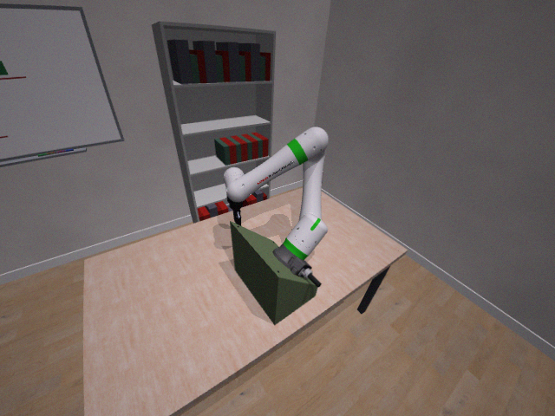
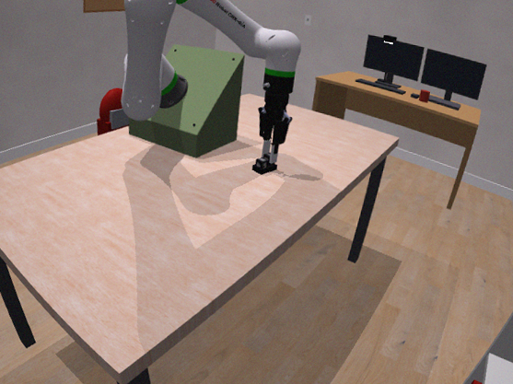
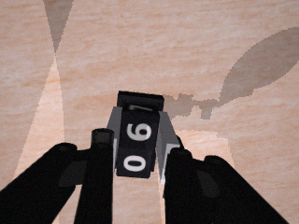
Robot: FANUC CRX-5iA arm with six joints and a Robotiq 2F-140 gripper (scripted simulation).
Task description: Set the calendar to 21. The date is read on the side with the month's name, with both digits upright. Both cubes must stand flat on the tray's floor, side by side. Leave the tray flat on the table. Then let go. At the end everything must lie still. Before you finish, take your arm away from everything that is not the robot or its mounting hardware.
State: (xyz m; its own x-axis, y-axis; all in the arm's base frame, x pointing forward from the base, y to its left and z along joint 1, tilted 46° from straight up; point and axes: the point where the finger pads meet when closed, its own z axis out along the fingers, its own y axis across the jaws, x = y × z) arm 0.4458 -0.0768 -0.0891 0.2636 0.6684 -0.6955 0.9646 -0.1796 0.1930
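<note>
Now: the black tray 1 cm behind my hand, 2 cm to the right of it and 5 cm below it.
</note>
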